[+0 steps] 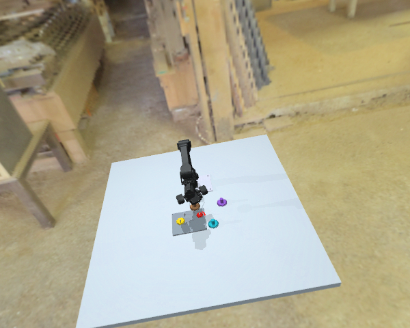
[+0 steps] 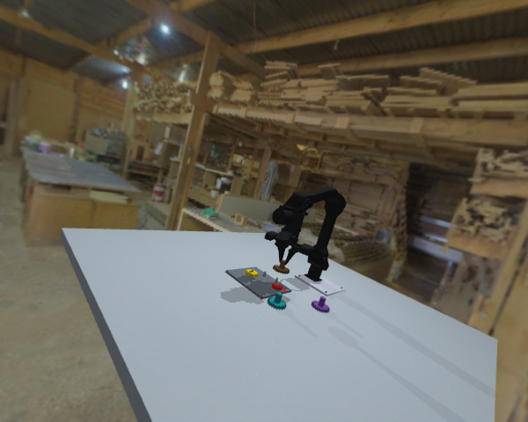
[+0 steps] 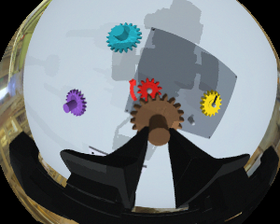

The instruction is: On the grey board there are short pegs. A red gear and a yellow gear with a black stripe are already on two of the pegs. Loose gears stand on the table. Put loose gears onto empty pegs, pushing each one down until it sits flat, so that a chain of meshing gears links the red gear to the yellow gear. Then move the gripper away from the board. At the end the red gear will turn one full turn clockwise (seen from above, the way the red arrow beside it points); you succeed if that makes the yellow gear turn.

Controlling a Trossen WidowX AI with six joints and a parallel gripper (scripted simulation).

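My gripper tip is 80 mm above the red gear, 20 mm to the right of it and 20 mm short of it. Also, from my gripper tip: red arrow (90 mm below, 50 mm to the left, 10 mm ahead); yellow gear (100 mm to the right, 80 mm below, 40 mm ahead); brown gear (10 mm below).
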